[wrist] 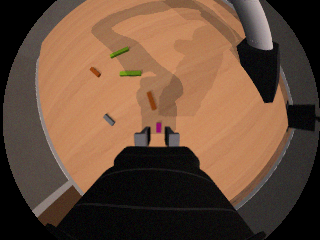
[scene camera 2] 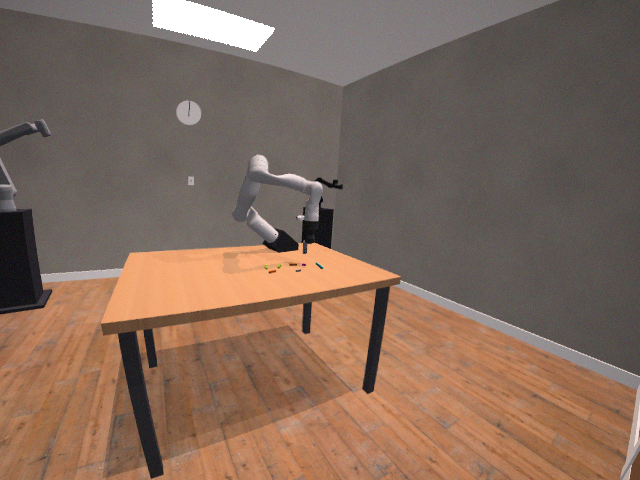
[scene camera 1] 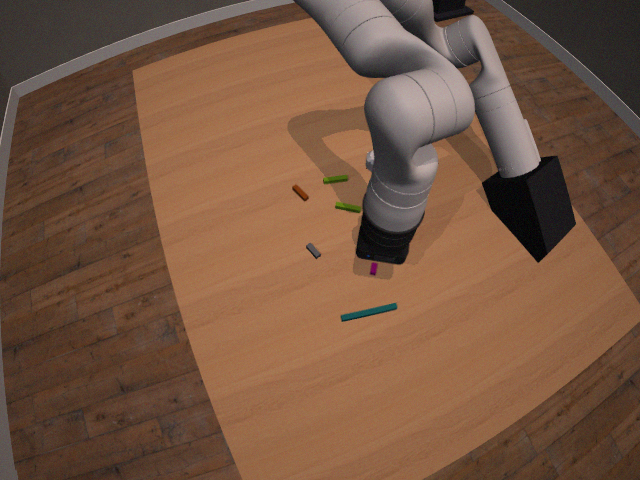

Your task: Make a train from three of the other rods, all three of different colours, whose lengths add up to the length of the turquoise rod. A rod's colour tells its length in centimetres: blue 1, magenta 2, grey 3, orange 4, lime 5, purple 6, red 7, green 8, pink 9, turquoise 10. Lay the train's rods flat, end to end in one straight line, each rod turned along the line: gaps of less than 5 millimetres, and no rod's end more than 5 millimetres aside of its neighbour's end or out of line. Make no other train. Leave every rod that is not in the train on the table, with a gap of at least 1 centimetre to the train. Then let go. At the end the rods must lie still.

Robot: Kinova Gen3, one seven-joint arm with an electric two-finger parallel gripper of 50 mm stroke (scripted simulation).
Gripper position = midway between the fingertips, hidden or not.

Note:
In view: the gripper [scene camera 1: 377, 253].
The gripper also shows in the wrist view [wrist: 157, 133].

